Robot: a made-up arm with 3 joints.
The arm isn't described. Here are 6 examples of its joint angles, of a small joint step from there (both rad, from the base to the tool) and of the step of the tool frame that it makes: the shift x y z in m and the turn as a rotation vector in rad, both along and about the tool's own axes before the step.
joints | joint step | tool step
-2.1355 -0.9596 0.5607 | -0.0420 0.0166 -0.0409 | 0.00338 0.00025 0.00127 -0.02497 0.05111 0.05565
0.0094 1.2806 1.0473 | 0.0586 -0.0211 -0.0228 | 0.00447 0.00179 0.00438 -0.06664 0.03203 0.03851
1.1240 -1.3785 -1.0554 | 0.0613 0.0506 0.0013 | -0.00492 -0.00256 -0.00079 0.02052 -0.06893 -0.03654
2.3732 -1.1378 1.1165 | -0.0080 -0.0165 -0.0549 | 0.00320 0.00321 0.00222 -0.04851 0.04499 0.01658
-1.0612 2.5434 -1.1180 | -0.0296 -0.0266 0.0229 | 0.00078 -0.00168 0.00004 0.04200 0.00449 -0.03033
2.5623 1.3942 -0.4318 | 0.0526 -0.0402 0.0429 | -0.00043 -0.00136 0.00041 -0.00945 0.02721 -0.02034
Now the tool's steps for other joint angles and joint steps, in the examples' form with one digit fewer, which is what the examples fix.
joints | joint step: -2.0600 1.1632 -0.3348 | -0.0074 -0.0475 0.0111
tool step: 0.0013 -0.0004 0.0008 0.0250 0.0326 -0.0245
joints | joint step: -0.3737 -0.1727 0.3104 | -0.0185 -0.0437 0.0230
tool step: 0.0000 0.0007 0.0008 0.0134 0.0262 -0.0329
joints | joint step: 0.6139 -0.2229 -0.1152 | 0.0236 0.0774 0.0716
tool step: -0.0069 -0.0033 -0.0047 0.0283 -0.1222 -0.0043
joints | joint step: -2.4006 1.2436 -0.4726 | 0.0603 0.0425 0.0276
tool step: -0.0031 -0.0001 -0.0013 -0.0521 -0.0346 0.0081
